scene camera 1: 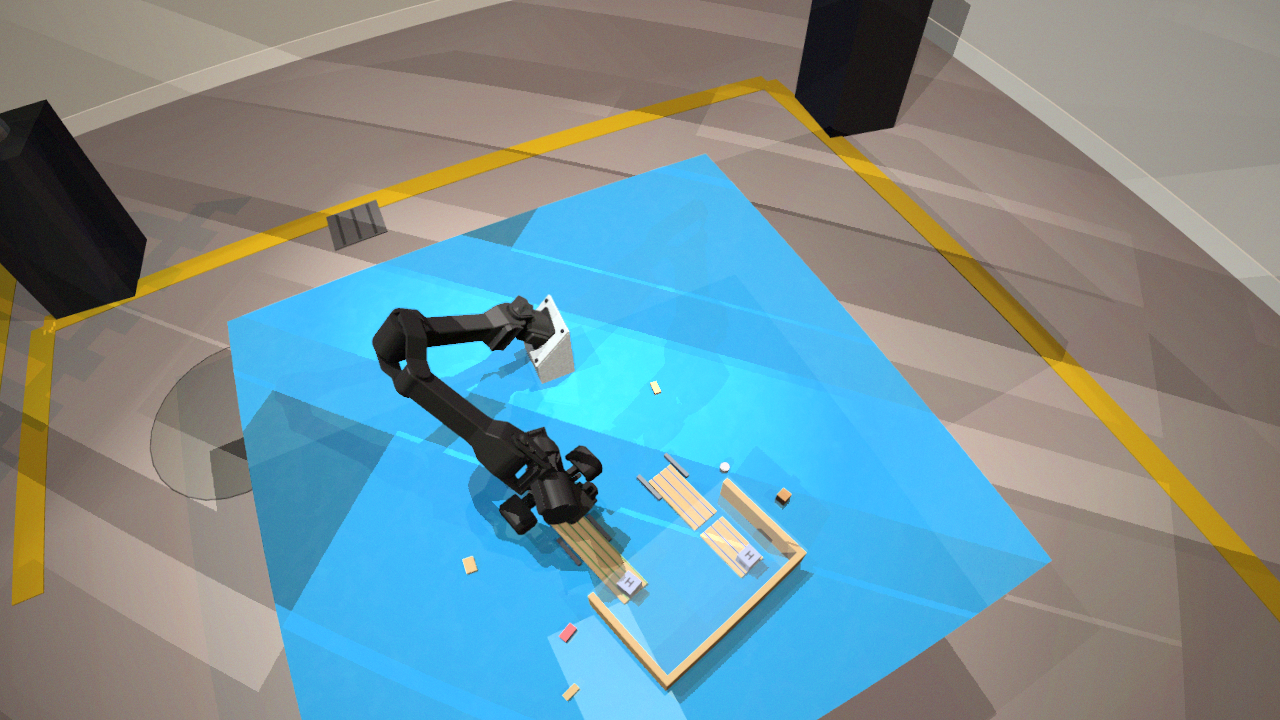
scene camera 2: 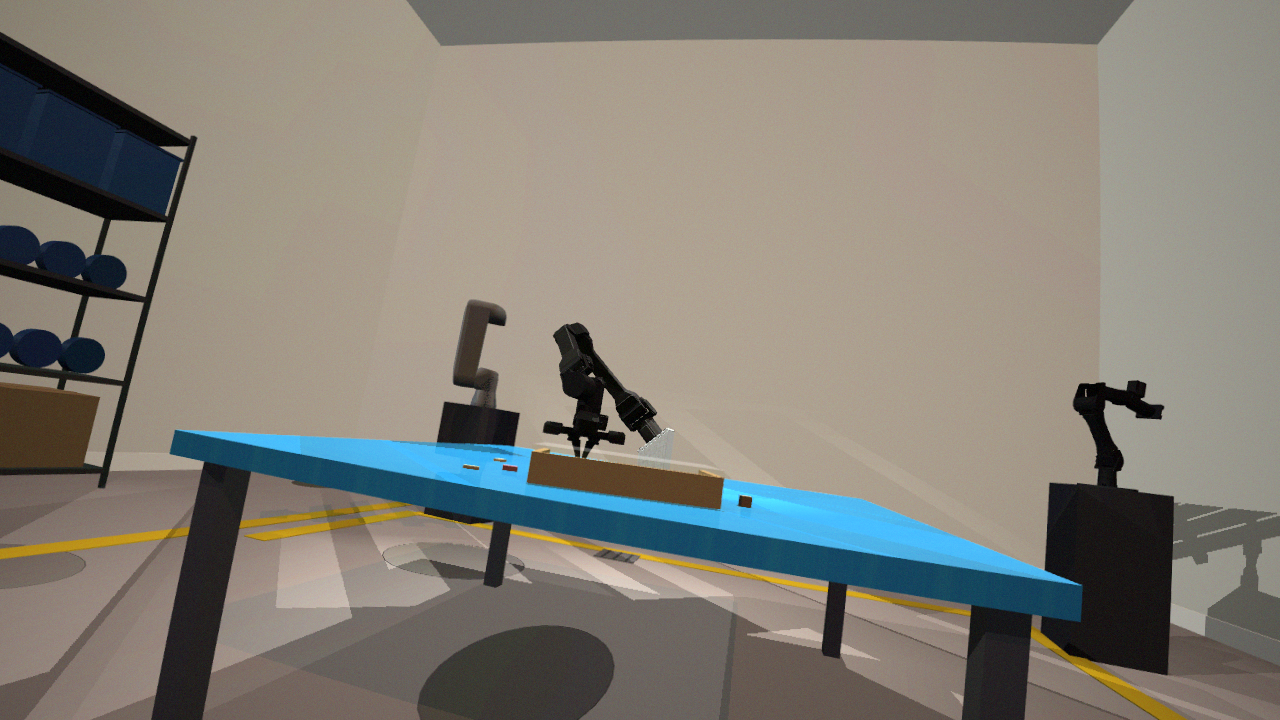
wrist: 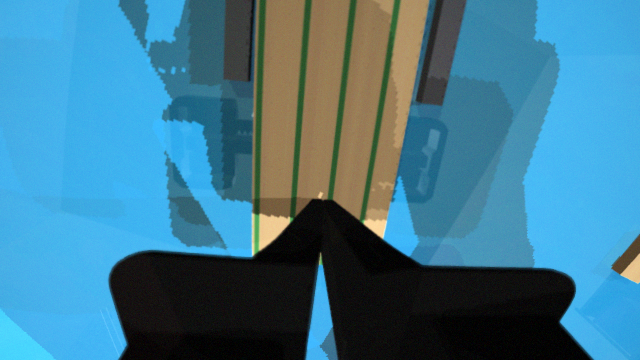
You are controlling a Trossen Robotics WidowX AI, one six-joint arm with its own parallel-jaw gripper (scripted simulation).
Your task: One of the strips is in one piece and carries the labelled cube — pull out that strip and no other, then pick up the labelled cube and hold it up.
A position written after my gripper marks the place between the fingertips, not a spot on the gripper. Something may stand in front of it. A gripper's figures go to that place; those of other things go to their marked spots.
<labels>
My gripper [scene camera 1: 557,509]: 125 cm from the lens. A strip [scene camera 1: 590,545]: 122 cm from the lens.
</labels>
